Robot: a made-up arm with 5 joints. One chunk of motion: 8 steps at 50 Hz.
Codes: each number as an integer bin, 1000 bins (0 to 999) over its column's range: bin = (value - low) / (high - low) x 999, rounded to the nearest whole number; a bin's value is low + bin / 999 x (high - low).
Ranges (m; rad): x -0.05..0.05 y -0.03..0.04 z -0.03..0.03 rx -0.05..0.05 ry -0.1..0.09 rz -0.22..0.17
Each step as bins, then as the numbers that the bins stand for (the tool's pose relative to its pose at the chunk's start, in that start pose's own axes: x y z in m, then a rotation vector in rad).
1 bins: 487 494 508 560 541 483
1 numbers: -0.0013 0.0046 0.0005 0.0061 0.0029 -0.0314
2 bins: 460 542 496 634 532 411
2 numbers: -0.0040 0.0080 -0.0002 0.0135 0.0012 -0.0595
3 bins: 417 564 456 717 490 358
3 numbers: -0.0083 0.0095 -0.0026 0.0218 -0.0068 -0.0802
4 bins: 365 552 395 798 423 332
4 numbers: -0.0135 0.0087 -0.0063 0.0299 -0.0195 -0.0904
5 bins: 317 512 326 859 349 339
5 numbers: -0.0183 0.0059 -0.0104 0.0360 -0.0336 -0.0877
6 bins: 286 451 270 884 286 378
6 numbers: -0.0214 0.0016 -0.0138 0.0385 -0.0456 -0.0724
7 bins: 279 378 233 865 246 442
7 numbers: -0.0221 -0.0035 -0.0160 0.0366 -0.0532 -0.0474
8 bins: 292 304 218 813 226 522
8 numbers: -0.0208 -0.0087 -0.0169 0.0314 -0.0570 -0.0162
